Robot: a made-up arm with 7 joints.
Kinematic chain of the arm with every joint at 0, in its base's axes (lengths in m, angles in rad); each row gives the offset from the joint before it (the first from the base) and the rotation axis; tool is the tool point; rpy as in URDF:
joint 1: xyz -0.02 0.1 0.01 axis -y
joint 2: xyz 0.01 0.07 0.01 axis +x
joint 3: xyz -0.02 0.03 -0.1 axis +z
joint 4: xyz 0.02 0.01 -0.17 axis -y
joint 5: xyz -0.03 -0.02 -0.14 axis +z
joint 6: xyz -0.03 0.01 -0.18 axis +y
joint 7: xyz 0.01 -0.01 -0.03 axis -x
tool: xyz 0 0.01 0.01 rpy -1.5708 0 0
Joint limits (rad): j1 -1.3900..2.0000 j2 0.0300..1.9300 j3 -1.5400..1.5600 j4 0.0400..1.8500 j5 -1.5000..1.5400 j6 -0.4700..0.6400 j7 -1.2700..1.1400
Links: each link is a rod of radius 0.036 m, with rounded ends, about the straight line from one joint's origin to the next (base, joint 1, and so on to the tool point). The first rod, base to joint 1, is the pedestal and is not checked.
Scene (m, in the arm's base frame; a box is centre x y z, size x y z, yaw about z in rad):
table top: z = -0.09
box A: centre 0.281 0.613 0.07 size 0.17 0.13 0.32 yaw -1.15
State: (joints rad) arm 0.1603 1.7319 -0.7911 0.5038 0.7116 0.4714 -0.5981
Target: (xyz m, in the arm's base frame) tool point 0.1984 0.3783 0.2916
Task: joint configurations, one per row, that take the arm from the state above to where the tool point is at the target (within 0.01 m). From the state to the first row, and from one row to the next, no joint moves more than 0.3 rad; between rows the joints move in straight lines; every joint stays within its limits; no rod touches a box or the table.
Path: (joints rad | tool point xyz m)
1: 0.3401 1.7979 -0.5087 0.6849 0.8331 0.5276 -0.5952 | 0.1005 0.7412 0.1044
2: 0.5198 1.8640 -0.2262 0.8661 0.9546 0.5838 -0.5923 | 0.1195 0.6917 0.2135
3: 0.6996 1.9300 0.0562 1.0472 1.0761 0.6400 -0.5894 | 0.0742 0.6164 0.3351
4: 0.6921 1.9300 0.0313 1.3148 1.0222 0.5085 -0.6358 | 0.1311 0.5432 0.3398
5: 0.6847 1.9300 0.0064 1.5824 0.9682 0.3770 -0.6822 | 0.1740 0.4620 0.3245
6: 0.6773 1.9300 -0.0186 1.8500 0.9142 0.2455 -0.7287 | 0.1984 0.3783 0.2916

